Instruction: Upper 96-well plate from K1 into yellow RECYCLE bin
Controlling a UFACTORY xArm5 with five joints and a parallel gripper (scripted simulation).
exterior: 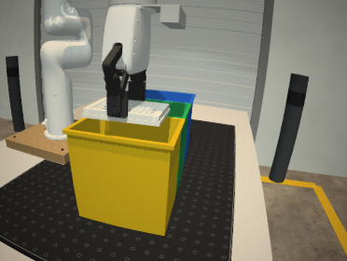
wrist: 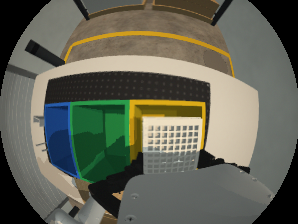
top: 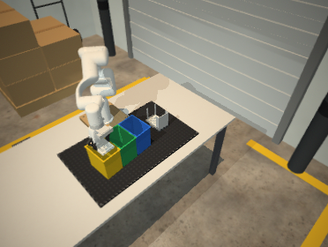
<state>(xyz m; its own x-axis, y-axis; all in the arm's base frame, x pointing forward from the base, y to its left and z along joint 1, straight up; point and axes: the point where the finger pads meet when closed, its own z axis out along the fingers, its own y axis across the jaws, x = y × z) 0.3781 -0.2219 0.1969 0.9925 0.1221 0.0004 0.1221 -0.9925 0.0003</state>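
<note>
Right now my hand is 10 mm above the 96-well plate. Also, from my hand: yellow bin 130 mm below; green bin 20 mm behind, 130 mm to the left, 130 mm below; blue bin 30 mm behind, 260 mm to the left, 130 mm below.
</note>
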